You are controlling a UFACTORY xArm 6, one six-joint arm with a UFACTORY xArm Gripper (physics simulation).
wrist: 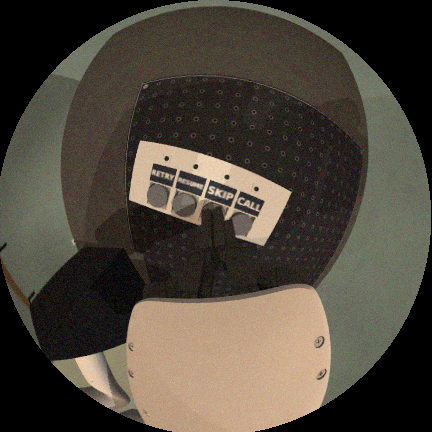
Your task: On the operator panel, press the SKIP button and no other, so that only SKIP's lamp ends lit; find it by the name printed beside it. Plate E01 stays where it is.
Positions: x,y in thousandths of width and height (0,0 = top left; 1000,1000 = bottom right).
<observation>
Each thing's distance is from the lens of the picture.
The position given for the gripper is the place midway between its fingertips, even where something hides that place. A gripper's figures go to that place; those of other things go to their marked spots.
gripper (497,508): 12 cm
operator panel (480,413): 12 cm
</observation>
